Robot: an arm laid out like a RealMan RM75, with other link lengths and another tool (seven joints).
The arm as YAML. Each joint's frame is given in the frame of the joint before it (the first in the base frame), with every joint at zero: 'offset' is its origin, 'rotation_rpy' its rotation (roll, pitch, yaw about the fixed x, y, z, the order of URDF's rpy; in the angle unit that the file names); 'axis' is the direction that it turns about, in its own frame. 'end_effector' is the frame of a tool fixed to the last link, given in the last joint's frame.
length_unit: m
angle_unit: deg
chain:
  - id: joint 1
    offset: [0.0, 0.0, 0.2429]
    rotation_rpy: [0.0, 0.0, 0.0]
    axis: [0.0, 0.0, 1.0]
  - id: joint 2
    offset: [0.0, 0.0, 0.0]
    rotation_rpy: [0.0, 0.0, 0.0]
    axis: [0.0, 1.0, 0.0]
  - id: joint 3
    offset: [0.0, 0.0, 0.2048]
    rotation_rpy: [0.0, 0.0, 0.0]
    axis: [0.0, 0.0, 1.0]
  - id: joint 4
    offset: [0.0, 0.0, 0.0]
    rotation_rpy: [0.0, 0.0, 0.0]
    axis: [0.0, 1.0, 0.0]
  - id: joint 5
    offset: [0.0, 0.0, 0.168]
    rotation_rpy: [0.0, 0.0, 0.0]
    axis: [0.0, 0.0, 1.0]
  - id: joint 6
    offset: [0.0, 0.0, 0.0]
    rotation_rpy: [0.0, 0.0, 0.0]
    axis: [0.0, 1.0, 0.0]
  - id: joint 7
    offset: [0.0, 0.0, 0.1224]
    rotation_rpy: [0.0, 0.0, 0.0]
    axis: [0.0, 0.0, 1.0]
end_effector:
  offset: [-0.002, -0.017, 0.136]
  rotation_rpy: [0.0, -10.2, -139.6]
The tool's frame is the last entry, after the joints.
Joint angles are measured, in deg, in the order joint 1, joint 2, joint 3, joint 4, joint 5, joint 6, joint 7. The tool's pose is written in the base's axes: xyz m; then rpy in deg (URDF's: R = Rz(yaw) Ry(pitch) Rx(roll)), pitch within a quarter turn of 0, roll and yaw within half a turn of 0. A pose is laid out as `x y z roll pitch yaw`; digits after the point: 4 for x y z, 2 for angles.
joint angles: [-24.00, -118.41, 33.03, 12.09, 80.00, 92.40, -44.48]
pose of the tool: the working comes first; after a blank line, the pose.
Where each joint sits with the arm in this pose, in the base's axes (m; each line is computed from the numbers above, not from the rounded line before):
joint 1: 0.0000 0.0000 0.2429
joint 2: 0.0000 0.0000 0.2429
joint 3: -0.1646 0.0733 0.1455
joint 4: -0.1646 0.0733 0.1455
joint 5: -0.3016 0.1553 0.0933
joint 6: -0.3016 0.1553 0.0933
joint 7: -0.2272 0.2444 0.0545
the tool: -0.1559 0.3552 0.0167

-0.1559 0.3552 0.0167 105.66 25.90 137.54
